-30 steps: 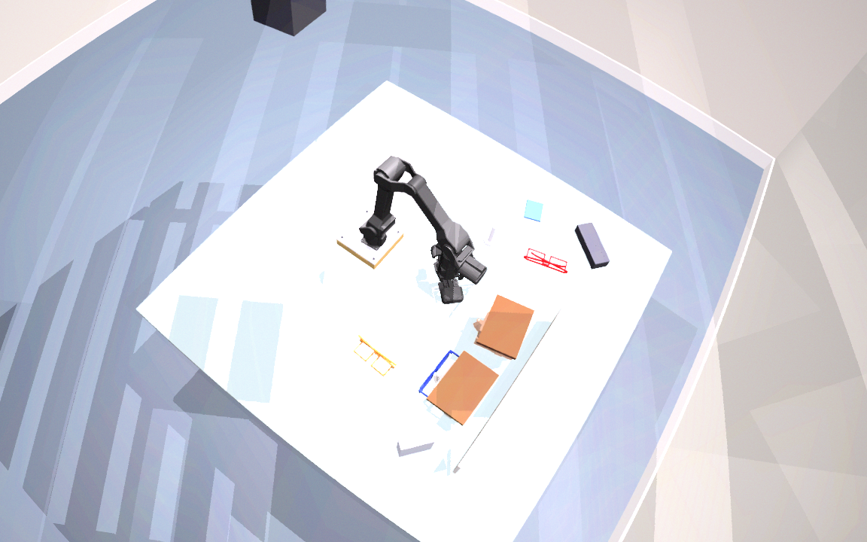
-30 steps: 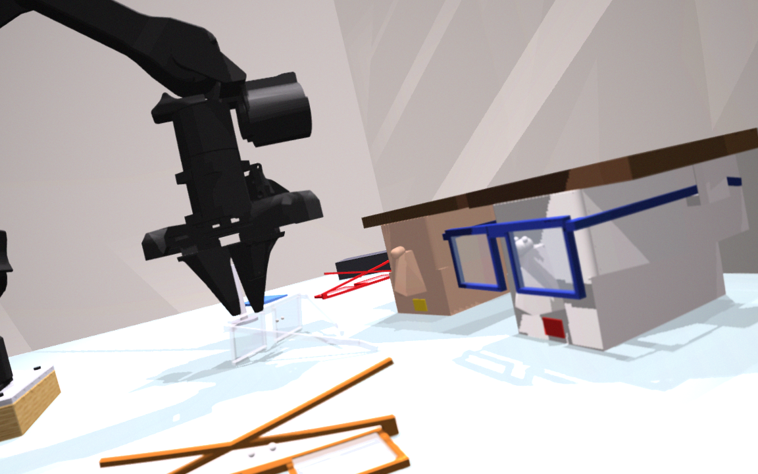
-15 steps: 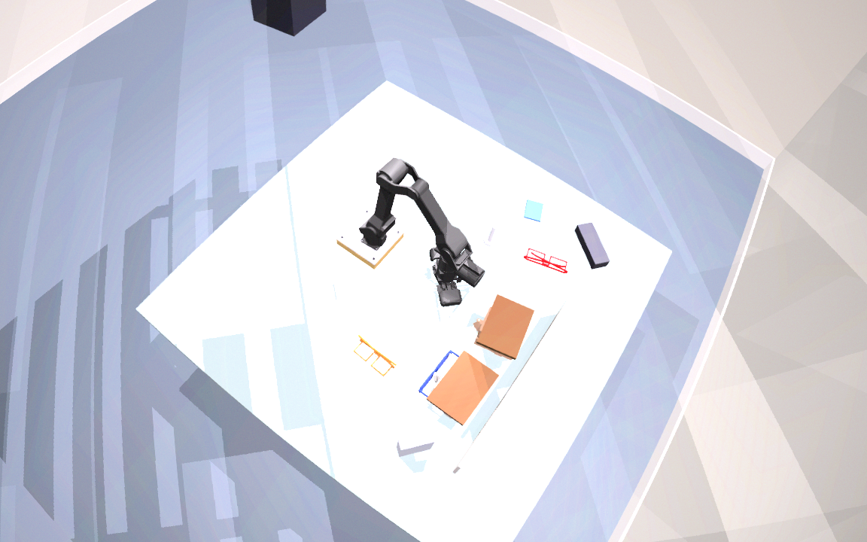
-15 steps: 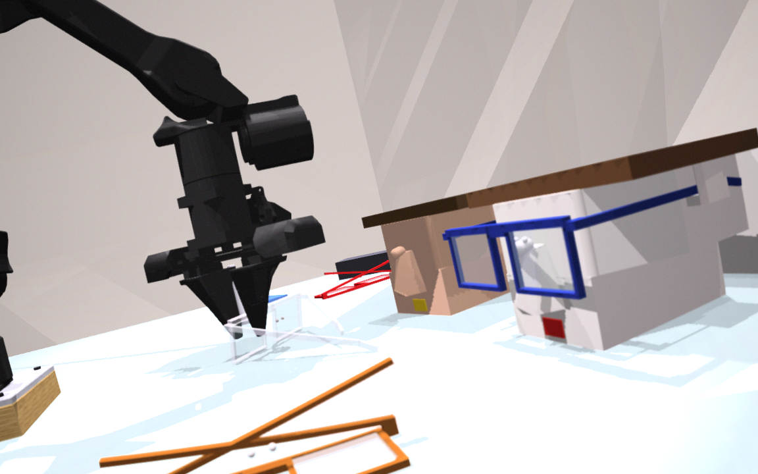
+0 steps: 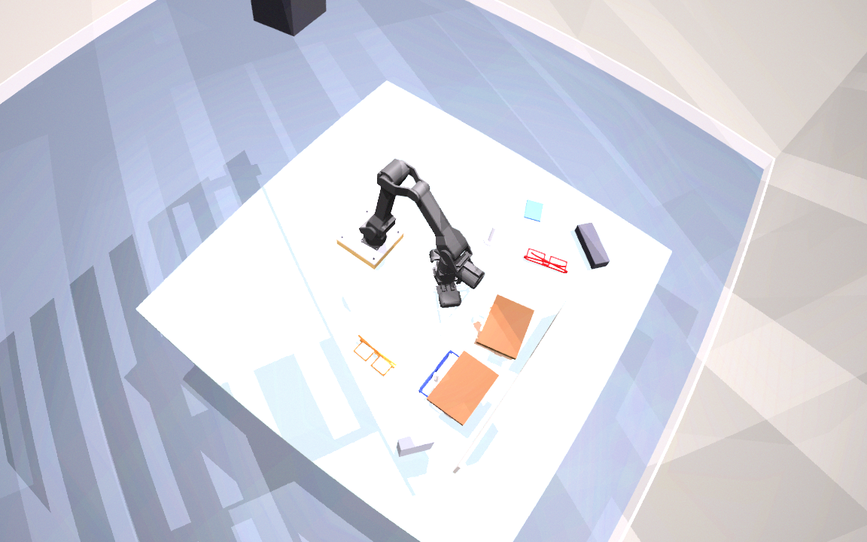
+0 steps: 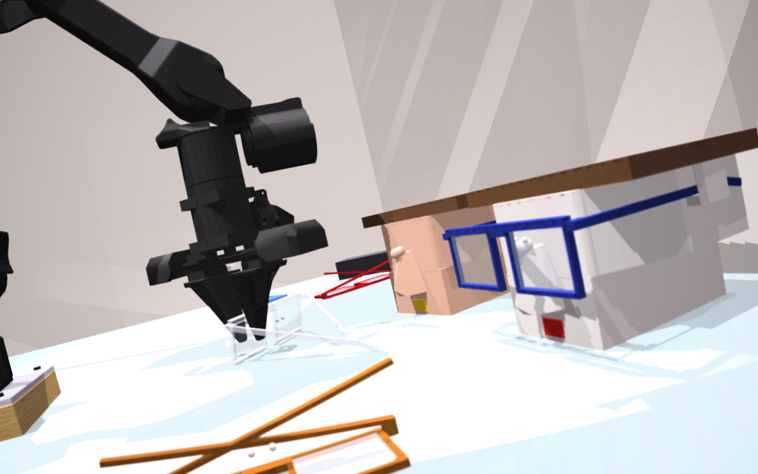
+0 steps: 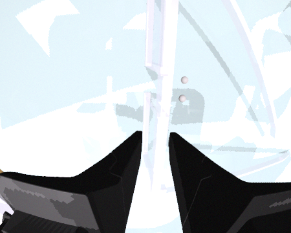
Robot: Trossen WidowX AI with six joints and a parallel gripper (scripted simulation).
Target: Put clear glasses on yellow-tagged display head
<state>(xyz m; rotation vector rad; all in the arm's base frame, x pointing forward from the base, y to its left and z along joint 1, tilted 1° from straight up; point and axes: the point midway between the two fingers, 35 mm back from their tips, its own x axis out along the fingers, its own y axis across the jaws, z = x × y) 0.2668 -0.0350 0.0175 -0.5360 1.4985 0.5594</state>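
Now: gripper tip 25 cm to the right of the white post, 4 cm short of it and 1 cm below it. Round my gripper tip: tan display head 20 cm ahead, 5 cm to the right, 4 cm above; then white head 27 cm to the right, 18 cm ahead, 4 cm above; then blue card 46 cm to the left, 12 cm ahead, 1 cm below.
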